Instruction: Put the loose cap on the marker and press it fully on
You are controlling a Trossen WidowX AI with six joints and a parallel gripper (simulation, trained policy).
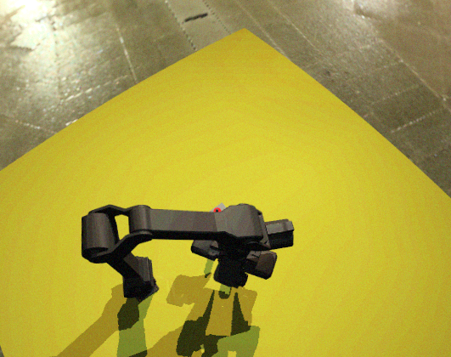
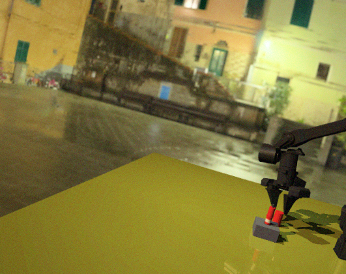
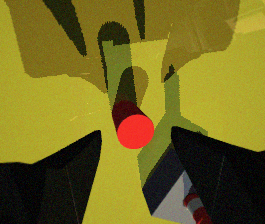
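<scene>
Now: gripper tip 2 cm above the red cap. Round my gripper tip: grey holder block 11 cm to the left, 5 cm ahead, 3 cm below.
</scene>
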